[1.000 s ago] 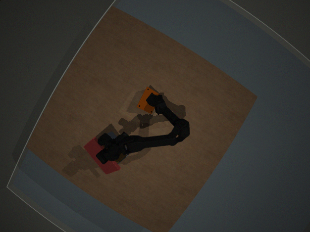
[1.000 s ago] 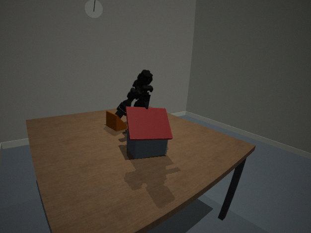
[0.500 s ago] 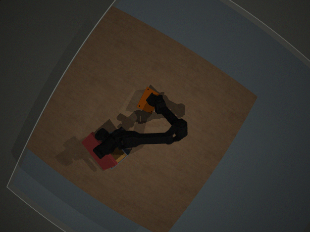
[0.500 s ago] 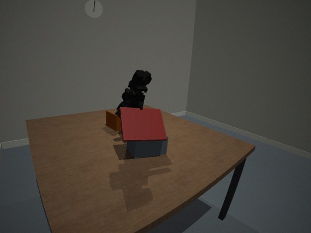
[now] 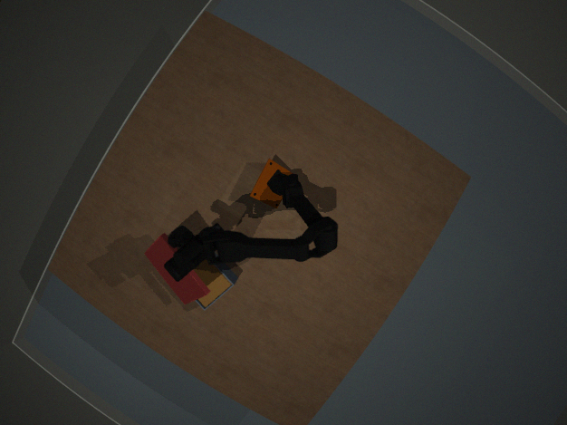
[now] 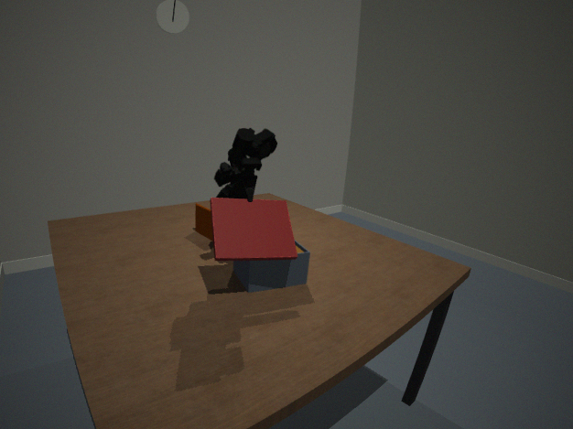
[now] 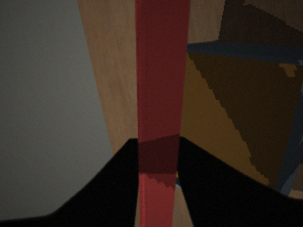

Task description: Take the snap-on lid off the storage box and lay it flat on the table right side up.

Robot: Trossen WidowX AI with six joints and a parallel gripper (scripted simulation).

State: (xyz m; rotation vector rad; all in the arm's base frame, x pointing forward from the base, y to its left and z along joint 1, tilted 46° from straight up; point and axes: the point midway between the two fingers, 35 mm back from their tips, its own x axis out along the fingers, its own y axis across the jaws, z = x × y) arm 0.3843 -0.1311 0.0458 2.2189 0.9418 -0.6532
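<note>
My gripper tip is now 6 cm short of the red lid, 5 cm above it and 2 cm to the left of it. From my gripper tip the other things lie so: blue-grey storage box 18 cm below, 6 cm to the left, 5 cm ahead.
</note>
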